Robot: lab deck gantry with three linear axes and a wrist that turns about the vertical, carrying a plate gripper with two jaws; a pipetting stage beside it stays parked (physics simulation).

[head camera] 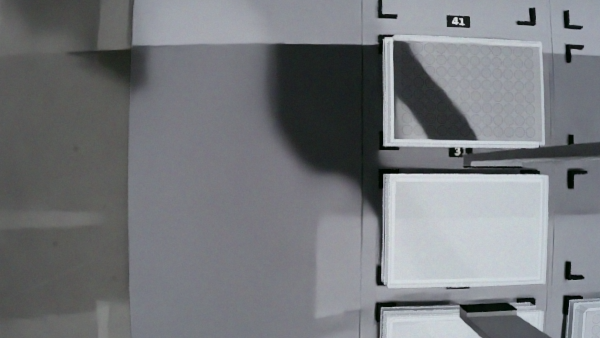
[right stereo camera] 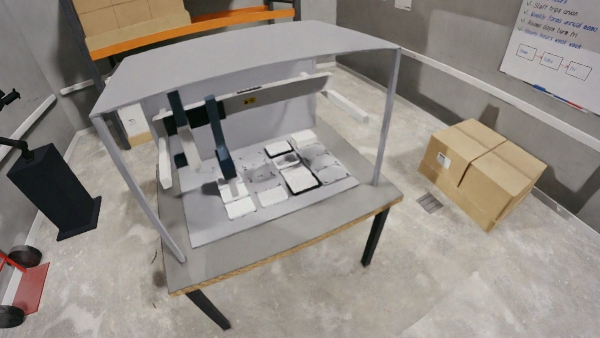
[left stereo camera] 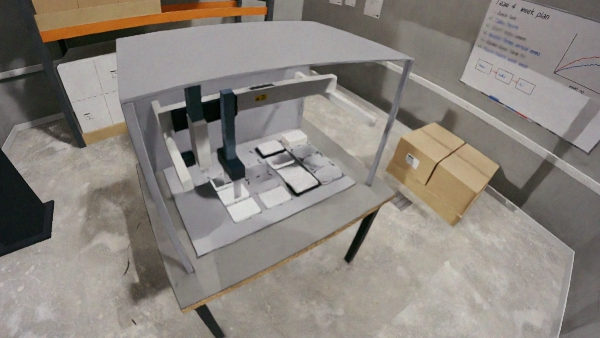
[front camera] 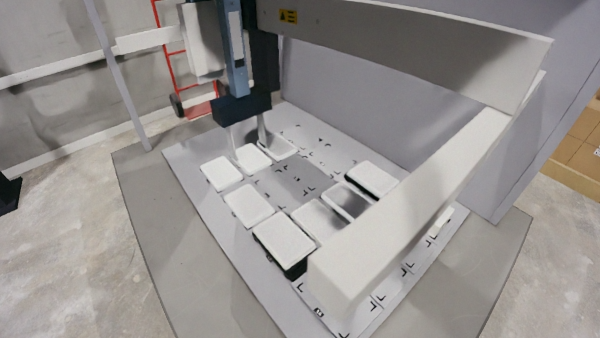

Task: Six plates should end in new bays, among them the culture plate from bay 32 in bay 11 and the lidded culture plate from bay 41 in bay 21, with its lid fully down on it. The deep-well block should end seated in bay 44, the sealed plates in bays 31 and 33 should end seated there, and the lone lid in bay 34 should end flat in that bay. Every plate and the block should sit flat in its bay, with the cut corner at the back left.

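Where they show: gripper, fingertip midpoint: (head camera: pixel 486 236) (right stereo camera: pixel 233 189) (left stereo camera: pixel 233 190) (front camera: pixel 249 151); robot's base, origin of the base link: (right stereo camera: pixel 230 220) (left stereo camera: pixel 235 223) (front camera: pixel 201 169).
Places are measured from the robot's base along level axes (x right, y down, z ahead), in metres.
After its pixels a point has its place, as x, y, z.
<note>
My gripper (front camera: pixel 248 150) @(-0.150, -0.036, 0.064) (head camera: pixel 487 235) @(-0.150, -0.036, 0.064) is open, its jaws down along the back and front of the lidded culture plate (front camera: pixel 254 159) @(-0.153, -0.017, 0.087) (head camera: pixel 465 230) @(-0.150, -0.016, 0.059) in bay 21, with a gap at each edge. That plate looks flat, its lid level. The white culture plate (front camera: pixel 221 173) @(-0.039, -0.017, 0.078) (head camera: pixel 415 325) @(-0.078, -0.017, 0.023) sits in bay 11. The sealed plate (front camera: pixel 280 146) @(-0.260, -0.014, 0.081) (head camera: pixel 470 95) @(-0.253, -0.014, 0.064) sits in bay 31, and the sealed plate (front camera: pixel 347 200) @(-0.252, -0.014, 0.393) in bay 33. The deep-well block (front camera: pixel 441 222) @(-0.340, -0.056, 0.613) (left stereo camera: pixel 294 138) @(-0.340, -0.057, 0.537) (right stereo camera: pixel 303 138) @(-0.338, -0.056, 0.542) stands at the back right, in bay 44. The lone lid is not clear in these views. Cut corners cannot be told.
White plates (front camera: pixel 248 205) @(-0.039, -0.014, 0.238) (front camera: pixel 320 220) @(-0.151, -0.014, 0.395) sit in bays 12 and 23. Plates (front camera: pixel 285 240) @(-0.041, -0.037, 0.397) (front camera: pixel 371 178) @(-0.350, -0.037, 0.394) on dark bases sit in bays 13 and 43. The pipetting stage (left stereo camera: pixel 201 145) (right stereo camera: pixel 188 147) hangs beside the gripper. The gantry rail (front camera: pixel 400 215) @(0.026, -0.400, 0.622) hides part of the deck.
</note>
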